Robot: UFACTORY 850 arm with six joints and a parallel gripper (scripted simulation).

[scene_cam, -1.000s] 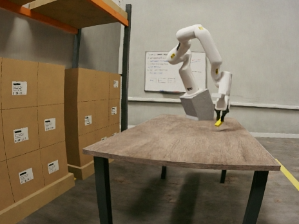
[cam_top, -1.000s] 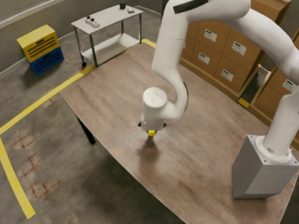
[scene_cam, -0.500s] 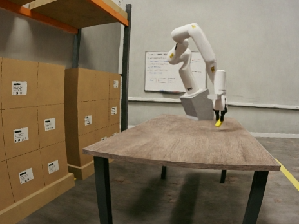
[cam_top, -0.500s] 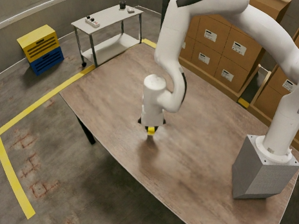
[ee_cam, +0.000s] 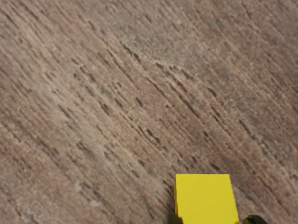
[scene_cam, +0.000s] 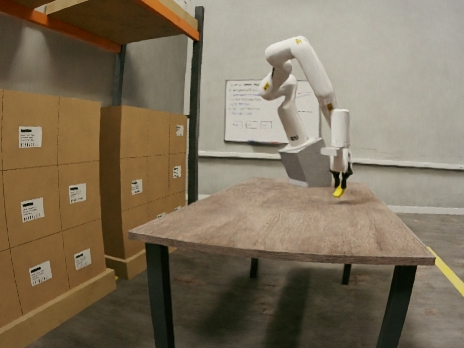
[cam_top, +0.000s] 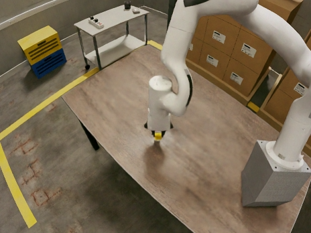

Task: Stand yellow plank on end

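My hand is 3 cm above the yellow plank.
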